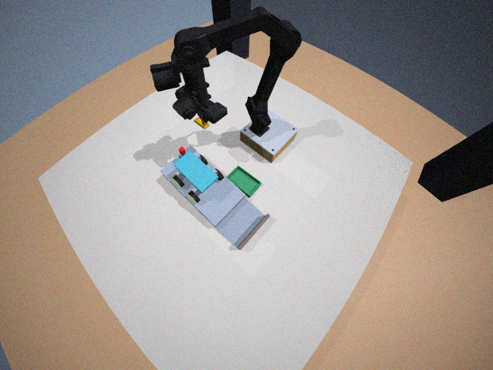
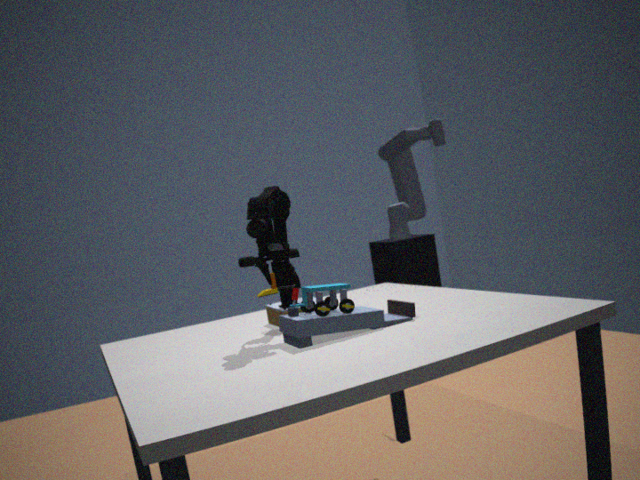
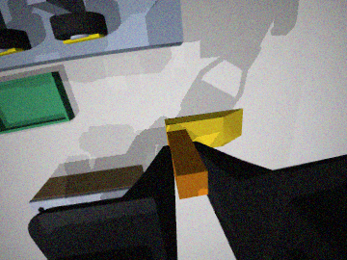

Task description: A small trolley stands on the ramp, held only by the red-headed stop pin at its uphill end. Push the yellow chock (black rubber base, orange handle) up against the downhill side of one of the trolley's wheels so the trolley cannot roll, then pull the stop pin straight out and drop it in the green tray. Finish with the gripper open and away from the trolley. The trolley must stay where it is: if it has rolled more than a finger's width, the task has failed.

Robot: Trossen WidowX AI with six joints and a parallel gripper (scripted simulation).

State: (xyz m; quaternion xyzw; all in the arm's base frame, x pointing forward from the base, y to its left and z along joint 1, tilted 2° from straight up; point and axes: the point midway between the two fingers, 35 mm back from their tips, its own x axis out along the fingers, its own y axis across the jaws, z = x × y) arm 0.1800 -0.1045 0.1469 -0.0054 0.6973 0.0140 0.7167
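Now: gripper tip 13 cm short of the red-headed stop pin, 5 cm above it and 2 cm to the right of it. From my gripper tip the other things lie so: yellow chock 2 cm to the right, 1 cm below; then trolley 14 cm ahead, 11 cm to the left, 6 cm below; then grey ramp 14 cm ahead, 13 cm below, 12 cm to the left.
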